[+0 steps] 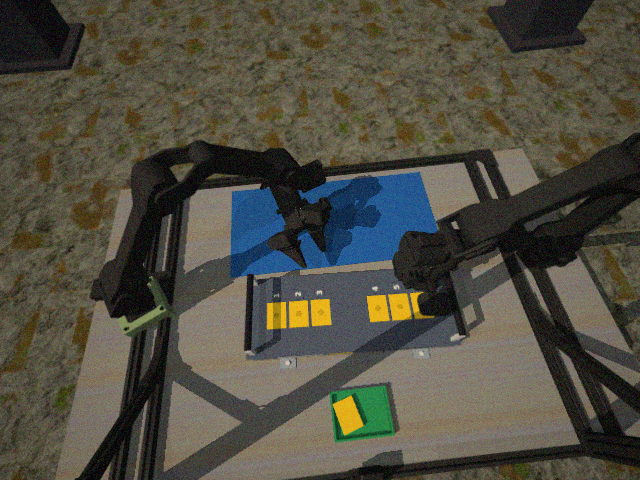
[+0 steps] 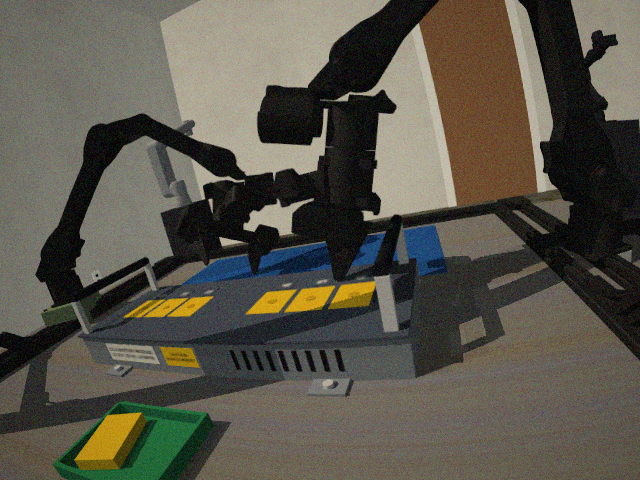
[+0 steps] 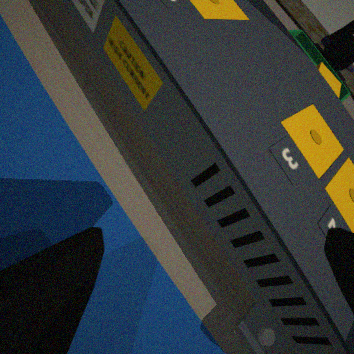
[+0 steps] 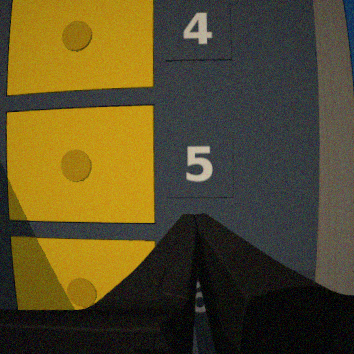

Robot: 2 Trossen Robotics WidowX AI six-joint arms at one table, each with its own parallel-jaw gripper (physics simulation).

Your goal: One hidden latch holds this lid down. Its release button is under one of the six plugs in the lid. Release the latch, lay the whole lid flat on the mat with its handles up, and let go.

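Places are measured from the left arm's base along level axes (x ahead, y left, z up), in metres.
Pixels of known places: left gripper, fingertip midpoint: (image 1: 314, 259) (image 2: 232, 268) (image 3: 215, 239); right gripper, fingertip midpoint: (image 1: 406, 287) (image 2: 338, 279) (image 4: 193, 225); left arm's base at its link origin: (image 1: 138, 303) (image 2: 69, 299); right arm's base at its link origin: (image 1: 534, 258) (image 2: 596, 248).
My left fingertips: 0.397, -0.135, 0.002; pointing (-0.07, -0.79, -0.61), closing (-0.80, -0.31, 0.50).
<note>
For each thing: its top centre in the pictures, then the offset to it from my left fingertips, as dx, dy, dz. Level surfaces: height alone.
- plug 5 at its top centre: (image 4: 75, 164) (image 2: 310, 298) (image 1: 400, 306) +0.098, -0.203, -0.006
- plug 6 at its top centre: (image 4: 81, 291) (image 2: 353, 294) (image 1: 422, 305) +0.142, -0.228, -0.006
- blue mat at its surface level: dz -0.053
- green tray at its top centre: (image 2: 129, 439) (image 3: 317, 63) (image 1: 361, 413) -0.100, -0.326, -0.038
- loose yellow block at its top centre: (image 2: 109, 435) (image 3: 329, 80) (image 1: 347, 414) -0.124, -0.314, -0.038
The grey lid (image 1: 348, 325) (image 2: 227, 320) (image 3: 215, 60) (image 4: 270, 125) lies on its box, a dark handle upright at each end. Yellow plugs 1 to 3 and 4 to 6 sit in it; plug 5 (image 1: 399, 315) (image 2: 310, 304) (image 4: 117, 165) looks flush. No button shows. My right gripper (image 2: 338, 277) (image 4: 193, 225) is shut and empty, its tips low over the lid beside plug 6 (image 2: 351, 301) (image 4: 55, 265), partly covering the number 6. My left gripper (image 1: 314, 258) (image 2: 231, 268) (image 3: 215, 239) is open and empty, above the mat's edge beside the lid. The blue mat (image 1: 408, 206) (image 2: 429, 242) (image 3: 40, 125) lies behind the box.
A green tray (image 1: 379, 413) (image 2: 173, 439) holding a loose yellow block (image 1: 347, 414) (image 2: 108, 439) stands in front of the box. Small grey tabs (image 1: 287, 362) (image 2: 329, 384) are at the box's front foot. Dark frame rails border the table. The right arm reaches over the lid's right end.
</note>
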